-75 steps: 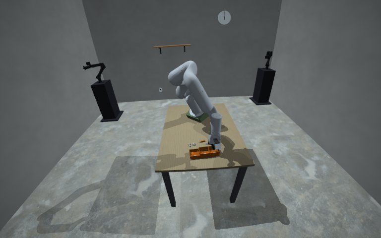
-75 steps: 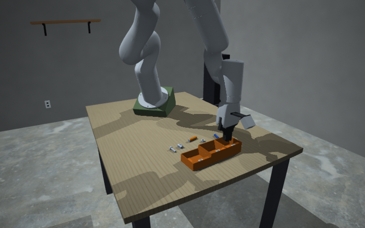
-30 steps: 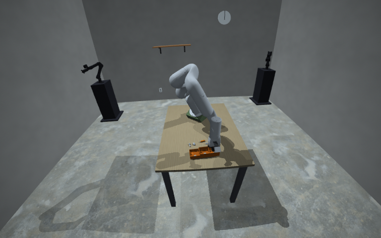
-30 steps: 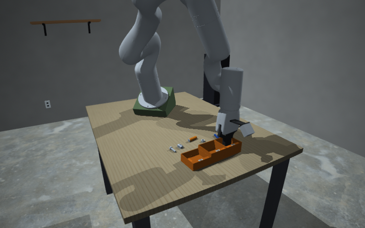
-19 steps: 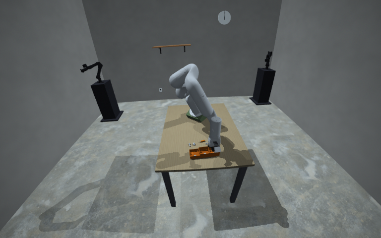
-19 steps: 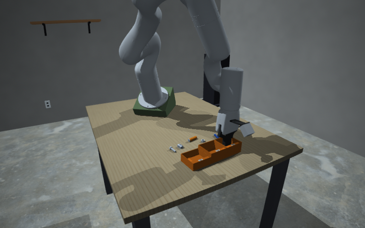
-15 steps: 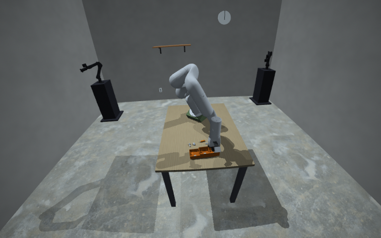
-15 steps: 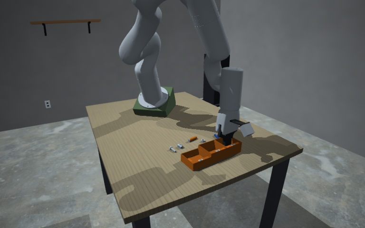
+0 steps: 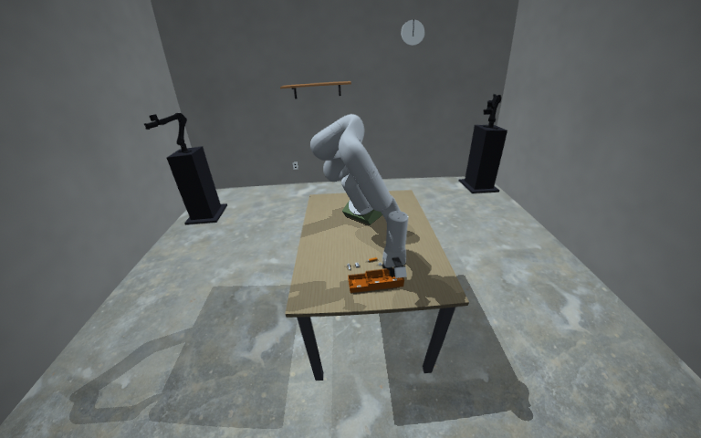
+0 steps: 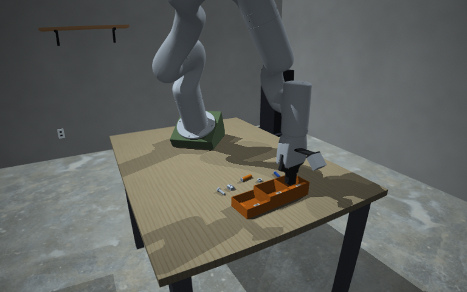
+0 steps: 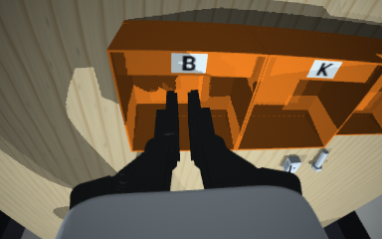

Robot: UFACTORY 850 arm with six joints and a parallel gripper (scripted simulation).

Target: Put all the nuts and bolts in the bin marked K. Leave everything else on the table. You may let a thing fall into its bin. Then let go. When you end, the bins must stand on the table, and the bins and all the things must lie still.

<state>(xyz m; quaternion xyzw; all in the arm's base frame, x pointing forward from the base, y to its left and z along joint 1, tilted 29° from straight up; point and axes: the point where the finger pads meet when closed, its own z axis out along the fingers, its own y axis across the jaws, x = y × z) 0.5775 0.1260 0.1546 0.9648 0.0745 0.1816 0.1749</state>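
Now: the silver hex nut 110 mm behind my hand, 40 mm to the right of it and 50 mm below it. From my hand the other things lie so: blue cylinder 120 mm behind, 40 mm to the left, 50 mm below; then orange cylinder 150 mm behind, 80 mm to the right, 40 mm below; then orange three-compartment bin 10 mm ahead, 90 mm to the right, 30 mm below.
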